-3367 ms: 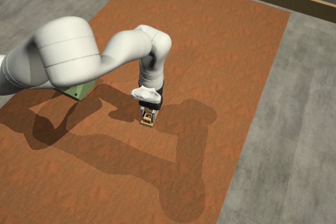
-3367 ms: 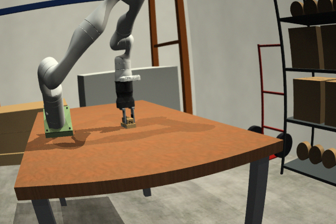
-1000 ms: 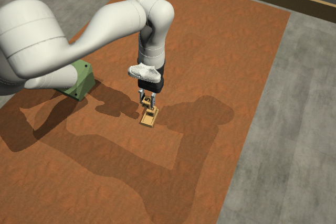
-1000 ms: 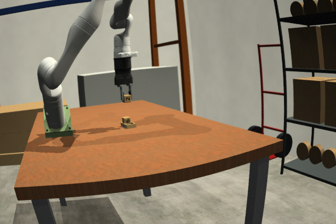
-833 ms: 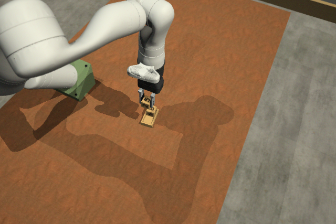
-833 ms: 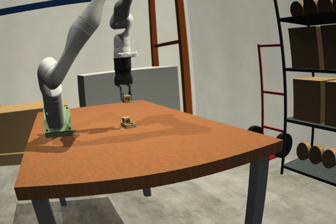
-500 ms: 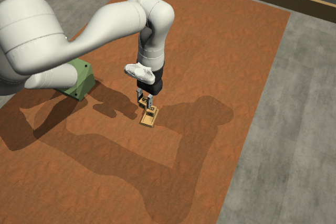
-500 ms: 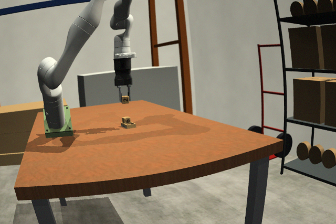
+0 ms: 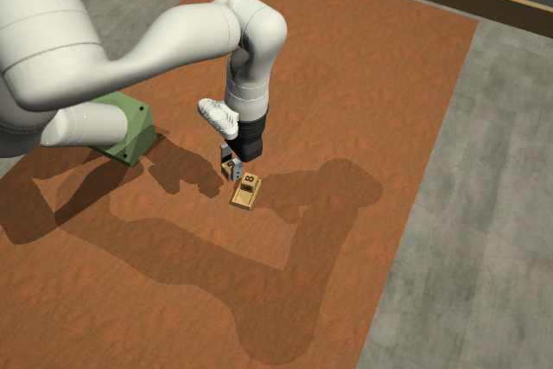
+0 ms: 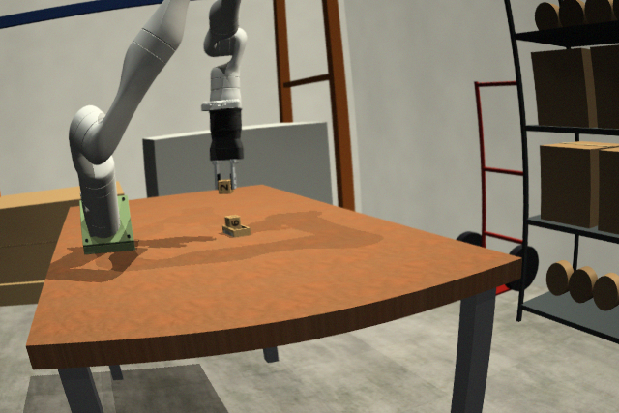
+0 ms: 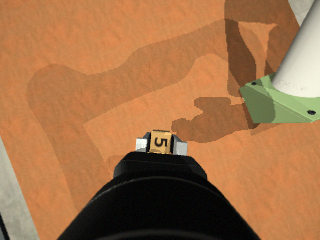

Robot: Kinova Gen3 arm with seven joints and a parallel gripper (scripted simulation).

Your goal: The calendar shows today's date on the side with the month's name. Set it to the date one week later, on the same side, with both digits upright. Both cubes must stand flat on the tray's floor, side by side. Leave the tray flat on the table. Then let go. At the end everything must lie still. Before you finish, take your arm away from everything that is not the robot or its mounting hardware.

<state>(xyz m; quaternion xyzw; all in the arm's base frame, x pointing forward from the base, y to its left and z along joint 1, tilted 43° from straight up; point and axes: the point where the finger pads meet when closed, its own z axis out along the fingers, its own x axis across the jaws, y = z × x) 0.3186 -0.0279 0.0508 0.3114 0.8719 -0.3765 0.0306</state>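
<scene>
Right now my hand is 120 mm above the wooden calendar tray, 20 mm to the right of it and 20 mm short of it.
</scene>
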